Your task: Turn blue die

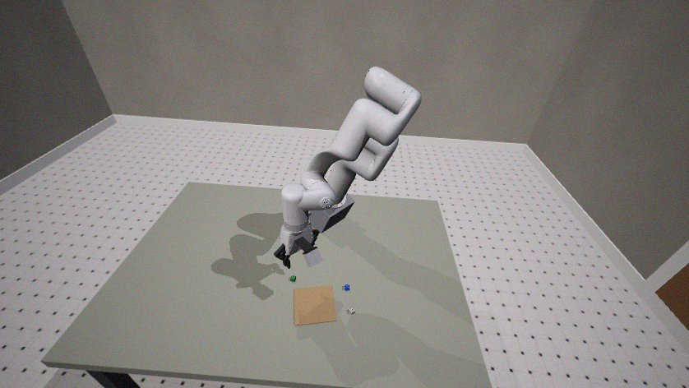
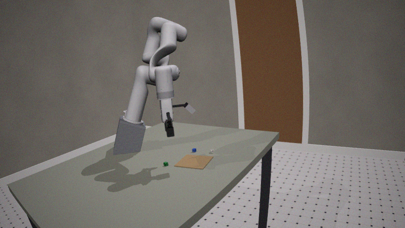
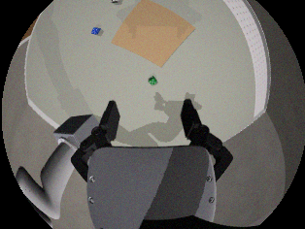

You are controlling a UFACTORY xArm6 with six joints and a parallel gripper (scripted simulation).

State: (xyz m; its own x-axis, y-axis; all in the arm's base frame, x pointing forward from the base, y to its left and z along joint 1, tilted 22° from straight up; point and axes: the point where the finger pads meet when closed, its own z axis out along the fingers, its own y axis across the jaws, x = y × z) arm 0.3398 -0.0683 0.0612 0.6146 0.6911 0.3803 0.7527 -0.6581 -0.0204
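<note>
The green die lies 15 cm below my hand, 3 cm to the right of it and 2 cm behind it. Round my hand: white die (20 cm to the left, 15 cm below, 7 cm ahead); then tan mat (16 cm below, 7 cm to the left, 7 cm ahead); then blue die (17 cm to the left, 15 cm below, 2 cm behind).
</note>
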